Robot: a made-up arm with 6 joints. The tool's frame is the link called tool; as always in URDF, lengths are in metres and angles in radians. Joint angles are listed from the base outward. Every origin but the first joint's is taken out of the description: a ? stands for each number. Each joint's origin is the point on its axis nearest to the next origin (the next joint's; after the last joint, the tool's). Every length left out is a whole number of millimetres.
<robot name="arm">
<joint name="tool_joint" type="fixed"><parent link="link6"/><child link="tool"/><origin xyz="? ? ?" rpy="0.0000 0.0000 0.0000"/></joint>
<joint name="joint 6" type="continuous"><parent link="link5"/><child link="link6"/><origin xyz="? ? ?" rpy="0.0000 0.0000 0.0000"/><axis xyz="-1 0 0"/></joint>
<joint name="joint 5" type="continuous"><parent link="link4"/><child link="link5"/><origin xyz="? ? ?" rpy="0.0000 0.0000 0.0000"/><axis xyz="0 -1 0"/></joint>
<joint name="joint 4" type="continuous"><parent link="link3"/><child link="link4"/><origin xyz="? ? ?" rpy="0.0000 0.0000 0.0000"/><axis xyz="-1 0 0"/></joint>
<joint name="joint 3" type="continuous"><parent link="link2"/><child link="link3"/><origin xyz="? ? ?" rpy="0.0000 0.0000 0.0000"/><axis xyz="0 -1 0"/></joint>
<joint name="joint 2" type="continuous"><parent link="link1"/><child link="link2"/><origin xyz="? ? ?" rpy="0.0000 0.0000 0.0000"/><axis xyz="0 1 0"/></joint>
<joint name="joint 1" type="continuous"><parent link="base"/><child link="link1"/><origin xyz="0.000 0.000 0.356" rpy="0.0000 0.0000 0.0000"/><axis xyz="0 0 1"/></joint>
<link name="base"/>
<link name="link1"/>
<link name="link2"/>
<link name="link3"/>
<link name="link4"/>
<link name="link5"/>
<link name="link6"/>
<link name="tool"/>
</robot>
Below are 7 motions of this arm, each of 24 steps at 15 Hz.
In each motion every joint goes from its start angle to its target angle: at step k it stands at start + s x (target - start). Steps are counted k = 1, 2, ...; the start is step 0. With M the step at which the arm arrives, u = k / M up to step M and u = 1 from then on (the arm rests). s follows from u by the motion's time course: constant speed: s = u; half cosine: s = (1 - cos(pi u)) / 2; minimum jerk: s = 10 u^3 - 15 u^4 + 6 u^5.
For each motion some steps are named. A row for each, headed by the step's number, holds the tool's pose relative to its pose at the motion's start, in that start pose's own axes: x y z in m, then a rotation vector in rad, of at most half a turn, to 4 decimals.
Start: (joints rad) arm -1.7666 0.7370 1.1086 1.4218 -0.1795 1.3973
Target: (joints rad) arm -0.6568 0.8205 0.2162 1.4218 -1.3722 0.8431
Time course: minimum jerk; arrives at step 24
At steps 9, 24:
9: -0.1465 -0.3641 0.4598 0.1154 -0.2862 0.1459
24: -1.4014 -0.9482 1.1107 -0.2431 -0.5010 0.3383

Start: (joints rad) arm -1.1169 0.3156 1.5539 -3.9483 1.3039 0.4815
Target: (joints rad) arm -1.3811 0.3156 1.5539 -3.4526 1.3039 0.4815
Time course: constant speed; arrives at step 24
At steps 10, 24:
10: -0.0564 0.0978 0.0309 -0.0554 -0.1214 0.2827
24: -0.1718 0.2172 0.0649 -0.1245 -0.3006 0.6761

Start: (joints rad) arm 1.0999 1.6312 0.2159 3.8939 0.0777 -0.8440
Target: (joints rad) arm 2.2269 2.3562 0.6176 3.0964 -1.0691 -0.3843
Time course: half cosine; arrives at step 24
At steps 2, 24:
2: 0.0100 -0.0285 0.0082 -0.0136 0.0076 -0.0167
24: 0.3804 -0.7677 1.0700 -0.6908 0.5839 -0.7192

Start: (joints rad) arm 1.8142 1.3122 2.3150 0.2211 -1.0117 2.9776
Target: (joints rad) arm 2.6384 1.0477 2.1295 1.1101 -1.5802 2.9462
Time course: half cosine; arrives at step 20
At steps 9, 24:
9: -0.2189 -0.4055 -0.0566 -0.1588 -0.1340 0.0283
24: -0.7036 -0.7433 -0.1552 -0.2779 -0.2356 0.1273

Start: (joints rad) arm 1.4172 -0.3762 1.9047 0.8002 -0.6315 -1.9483
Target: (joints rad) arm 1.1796 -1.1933 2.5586 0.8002 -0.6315 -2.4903
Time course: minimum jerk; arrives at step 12
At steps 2, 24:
2: -0.0367 0.0685 0.0305 0.0340 -0.0132 0.0490
24: -1.8074 0.7795 0.7352 0.9335 0.1579 1.4437

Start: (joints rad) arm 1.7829 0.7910 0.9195 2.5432 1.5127 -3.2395
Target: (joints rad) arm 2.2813 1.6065 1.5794 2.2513 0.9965 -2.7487
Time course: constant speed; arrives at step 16
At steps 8, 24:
8: 0.5773 0.2248 0.0487 -0.3571 -0.0467 0.1912
24: 1.1503 0.4142 -0.1692 -0.6382 -0.1138 0.3675

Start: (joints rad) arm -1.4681 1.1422 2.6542 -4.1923 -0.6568 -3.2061
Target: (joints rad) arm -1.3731 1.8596 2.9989 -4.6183 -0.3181 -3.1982
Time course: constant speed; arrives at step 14
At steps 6, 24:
6: -0.2847 -0.2348 -0.0154 0.1035 0.2003 -0.2557
24: -0.7064 -0.4094 0.0328 0.2840 0.4291 -0.5831

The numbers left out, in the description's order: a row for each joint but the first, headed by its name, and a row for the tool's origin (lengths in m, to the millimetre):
tool: 0.000 0.000 0.000
joint 6: 0.196 0.000 0.000
joint 5: 0.000 0.000 0.000
joint 4: 0.986 0.000 0.178
joint 3: 0.000 0.000 0.834
joint 2: 0.171 0.000 0.000

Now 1 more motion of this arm.
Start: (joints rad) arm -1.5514 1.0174 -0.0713 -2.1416 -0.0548 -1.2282
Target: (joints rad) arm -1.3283 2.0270 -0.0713 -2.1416 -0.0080 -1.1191
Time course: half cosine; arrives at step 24
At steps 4, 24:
4: 0.0646 -0.0009 0.0831 -0.0175 -0.0690 0.0115
24: 0.2867 0.2456 1.4295 -0.3058 -1.0167 0.2164

